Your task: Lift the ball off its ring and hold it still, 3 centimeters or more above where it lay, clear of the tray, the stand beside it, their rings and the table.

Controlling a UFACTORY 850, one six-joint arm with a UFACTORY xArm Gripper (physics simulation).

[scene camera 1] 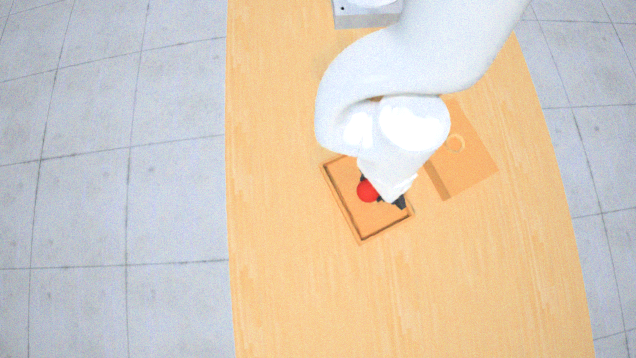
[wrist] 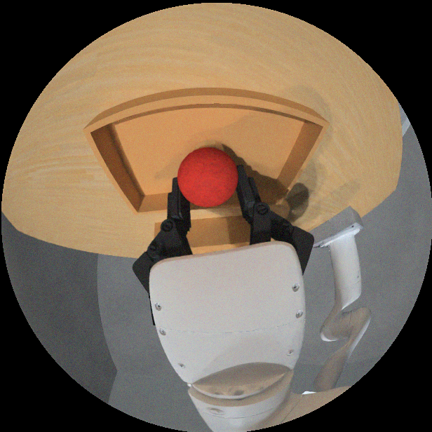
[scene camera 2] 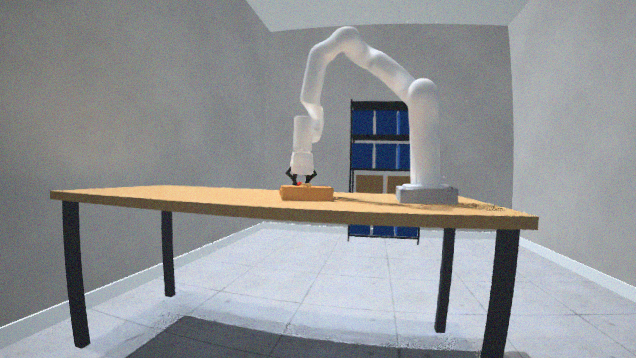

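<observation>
The red ball (scene camera 1: 367, 191) (scene camera 2: 299, 183) (wrist: 207, 176) is between the two black fingers of my gripper (scene camera 1: 371, 188) (scene camera 2: 301, 183) (wrist: 209, 179), which is shut on it. The ball is low within the walls of the wooden tray (scene camera 1: 372, 220) (wrist: 145, 145); any gap beneath it cannot be told. The ring under the ball is hidden. The wooden stand (scene camera 1: 470, 162) (scene camera 2: 306, 193) (wrist: 210, 232) is beside the tray, with a pale empty ring (scene camera 1: 446, 143) on its top. In the wrist view, my gripper partly covers the stand.
The wooden table (scene camera 1: 280, 250) (scene camera 2: 165, 195) bears the tray, the stand and the grey robot base (scene camera 1: 367, 21) (scene camera 2: 426, 195). The white arm arches over the table and covers part of the stand in scene camera 1. A shelf rack (scene camera 2: 351, 150) with blue bins stands behind.
</observation>
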